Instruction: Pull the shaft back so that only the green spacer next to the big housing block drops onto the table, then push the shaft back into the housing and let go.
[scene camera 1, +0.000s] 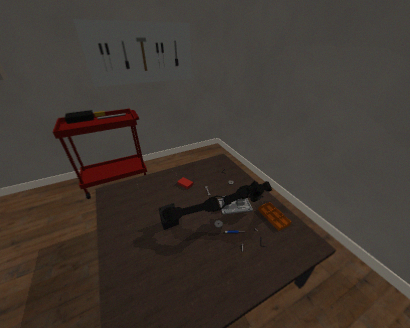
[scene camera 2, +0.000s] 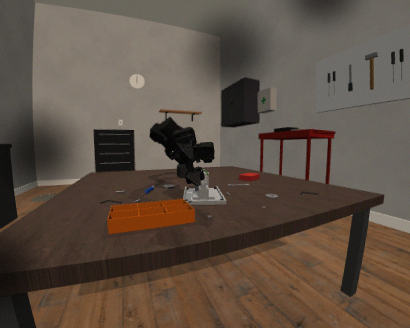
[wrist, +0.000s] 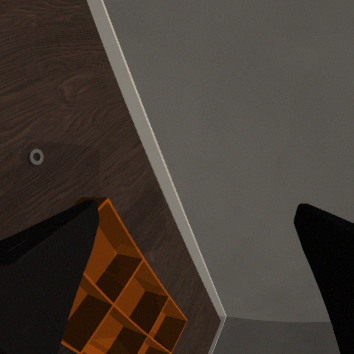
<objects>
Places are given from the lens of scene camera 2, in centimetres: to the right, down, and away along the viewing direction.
gripper (scene camera 2: 195, 172): -3, 2, 50
orange compartment tray (scene camera 2: 129, 217): -18, 12, 41
</objects>
